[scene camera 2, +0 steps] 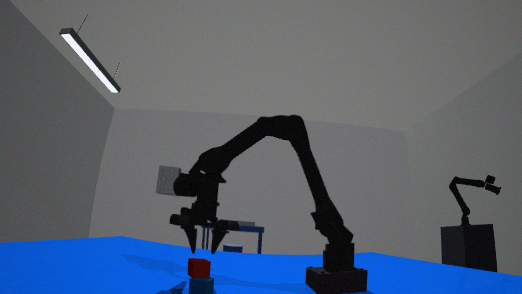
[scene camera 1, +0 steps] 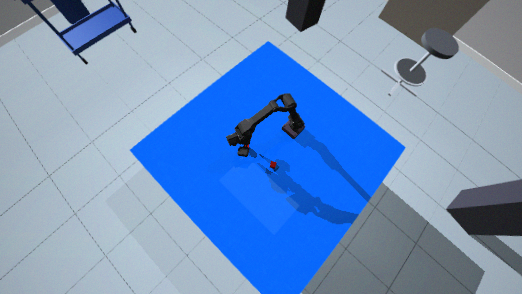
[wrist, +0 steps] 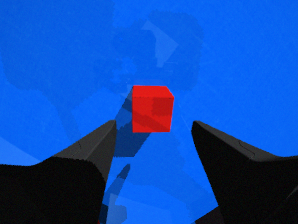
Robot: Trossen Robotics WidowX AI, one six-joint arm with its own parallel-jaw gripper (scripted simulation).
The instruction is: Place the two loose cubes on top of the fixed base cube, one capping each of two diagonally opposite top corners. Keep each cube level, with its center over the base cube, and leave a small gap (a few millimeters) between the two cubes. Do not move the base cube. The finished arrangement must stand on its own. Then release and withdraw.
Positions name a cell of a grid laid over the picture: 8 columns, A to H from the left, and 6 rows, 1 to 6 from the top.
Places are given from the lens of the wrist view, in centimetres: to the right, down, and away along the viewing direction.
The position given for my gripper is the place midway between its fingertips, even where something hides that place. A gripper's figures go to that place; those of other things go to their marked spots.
my gripper (wrist: E4): 0, 1, 10
red cube (wrist: E3): 0, 0, 11
